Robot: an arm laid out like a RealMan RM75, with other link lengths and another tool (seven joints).
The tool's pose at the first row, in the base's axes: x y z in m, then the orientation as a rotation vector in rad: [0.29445 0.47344 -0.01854 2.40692 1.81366 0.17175]
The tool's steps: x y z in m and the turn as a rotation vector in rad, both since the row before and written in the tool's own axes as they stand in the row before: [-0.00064 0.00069 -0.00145 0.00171 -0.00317 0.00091]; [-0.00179 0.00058 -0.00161 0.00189 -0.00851 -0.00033]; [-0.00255 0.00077 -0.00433 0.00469 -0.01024 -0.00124]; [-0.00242 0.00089 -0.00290 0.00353 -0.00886 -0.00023]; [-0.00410 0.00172 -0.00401 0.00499 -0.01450 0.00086]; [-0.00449 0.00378 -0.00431 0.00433 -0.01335 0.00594]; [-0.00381 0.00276 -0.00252 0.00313 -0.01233 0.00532]
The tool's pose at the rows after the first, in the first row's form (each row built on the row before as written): [0.29469 0.47268 -0.01701 2.40782 1.81215 0.16644]; [0.29449 0.47085 -0.01535 2.40577 1.80993 0.15428]; [0.29383 0.46836 -0.01097 2.40407 1.80943 0.13750]; [0.29357 0.46593 -0.00795 2.40298 1.80770 0.12354]; [0.29348 0.46175 -0.00367 2.40171 1.80295 0.10155]; [0.29523 0.45670 0.00128 2.40500 1.79229 0.08212]; [0.29643 0.45248 0.00433 2.40717 1.78217 0.06496]
